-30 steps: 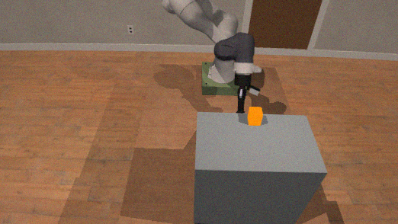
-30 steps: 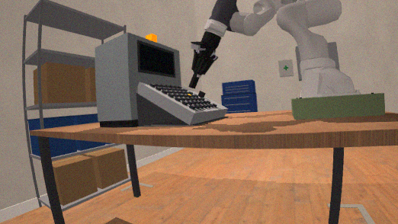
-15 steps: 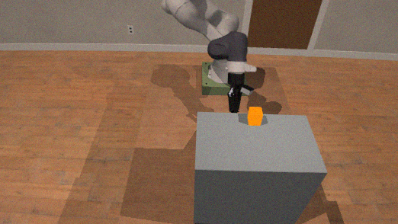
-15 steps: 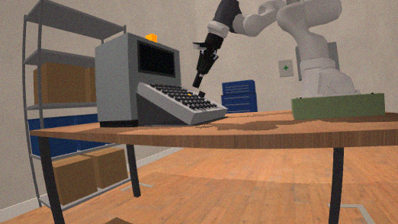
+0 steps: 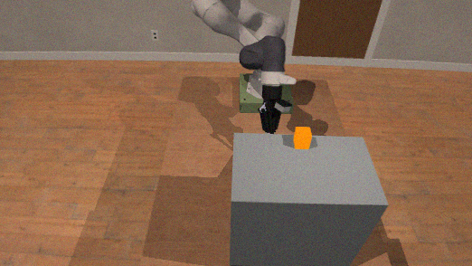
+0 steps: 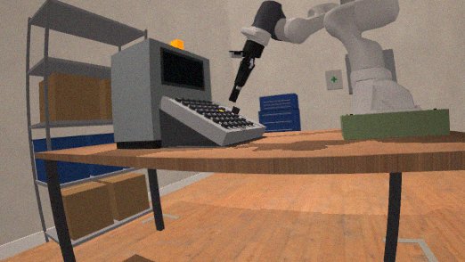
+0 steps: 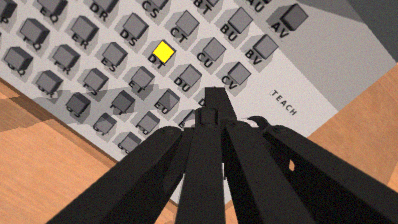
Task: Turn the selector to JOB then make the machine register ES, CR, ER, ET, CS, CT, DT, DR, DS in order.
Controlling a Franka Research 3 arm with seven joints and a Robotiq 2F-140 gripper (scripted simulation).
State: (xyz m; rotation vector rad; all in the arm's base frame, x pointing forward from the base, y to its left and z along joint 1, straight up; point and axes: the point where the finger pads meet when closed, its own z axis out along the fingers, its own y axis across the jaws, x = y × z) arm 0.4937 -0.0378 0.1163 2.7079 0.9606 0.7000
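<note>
Now: the black selector knob 7 cm to the right of my hand, 6 cm below it and 3 cm ahead of it. From my hand the other things lie so: keyboard 11 cm below, 6 cm ahead, 4 cm to the left.
</note>
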